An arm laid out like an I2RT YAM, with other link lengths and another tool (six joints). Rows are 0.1 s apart.
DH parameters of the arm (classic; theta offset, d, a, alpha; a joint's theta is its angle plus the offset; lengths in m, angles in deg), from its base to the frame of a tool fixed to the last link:
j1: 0 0.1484 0.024 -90
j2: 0 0 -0.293 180
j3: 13.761 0 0.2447 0
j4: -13.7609 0.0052 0.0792 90
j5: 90 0.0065 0 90
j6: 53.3 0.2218 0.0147 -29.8
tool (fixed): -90 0.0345 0 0
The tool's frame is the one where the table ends.
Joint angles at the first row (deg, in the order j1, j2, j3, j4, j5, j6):
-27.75 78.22 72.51 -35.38 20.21 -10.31
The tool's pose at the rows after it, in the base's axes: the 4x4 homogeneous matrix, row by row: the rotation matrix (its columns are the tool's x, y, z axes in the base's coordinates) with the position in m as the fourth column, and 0 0 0 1 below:
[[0.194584 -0.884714 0.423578 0.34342], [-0.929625 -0.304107 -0.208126 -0.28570], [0.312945 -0.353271 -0.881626 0.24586], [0 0 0 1]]
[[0.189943 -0.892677 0.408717 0.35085], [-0.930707 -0.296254 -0.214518 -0.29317], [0.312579 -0.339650 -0.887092 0.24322], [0 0 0 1]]
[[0.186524 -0.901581 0.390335 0.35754], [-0.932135 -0.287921 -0.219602 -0.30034], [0.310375 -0.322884 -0.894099 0.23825], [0 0 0 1]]
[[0.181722 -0.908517 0.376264 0.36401], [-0.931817 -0.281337 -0.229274 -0.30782], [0.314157 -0.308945 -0.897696 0.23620], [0 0 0 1]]
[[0.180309 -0.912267 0.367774 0.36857], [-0.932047 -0.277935 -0.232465 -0.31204], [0.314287 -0.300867 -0.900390 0.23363], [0 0 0 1]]
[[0.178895 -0.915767 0.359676 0.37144], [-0.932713 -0.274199 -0.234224 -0.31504], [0.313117 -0.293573 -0.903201 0.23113], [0 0 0 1]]
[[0.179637 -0.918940 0.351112 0.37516], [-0.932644 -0.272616 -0.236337 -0.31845], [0.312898 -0.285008 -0.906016 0.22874], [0 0 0 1]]
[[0.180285 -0.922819 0.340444 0.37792], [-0.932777 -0.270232 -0.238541 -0.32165], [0.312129 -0.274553 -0.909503 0.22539], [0 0 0 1]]
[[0.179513 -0.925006 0.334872 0.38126], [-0.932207 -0.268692 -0.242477 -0.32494], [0.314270 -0.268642 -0.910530 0.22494], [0 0 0 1]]
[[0.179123 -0.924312 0.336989 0.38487], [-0.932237 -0.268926 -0.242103 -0.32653], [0.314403 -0.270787 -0.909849 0.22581], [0 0 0 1]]
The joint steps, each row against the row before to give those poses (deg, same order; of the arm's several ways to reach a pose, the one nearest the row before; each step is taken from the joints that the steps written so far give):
0.00 2.09 2.49 0.05 0.43 0.31
0.00 2.60 1.93 0.02 0.77 -0.02
0.00 2.60 1.68 0.04 0.79 -0.05
0.00 2.32 1.81 0.07 0.87 -0.15
0.00 1.51 1.05 0.11 0.39 -0.06
0.00 1.14 0.79 -0.05 0.33 0.00
0.00 1.29 0.96 -0.02 0.31 -0.16
0.00 1.20 0.74 0.00 0.37 -0.15
0.00 1.07 1.05 -0.11 0.33 -0.13
0.00 0.70 0.92 -0.13 -0.07 0.04

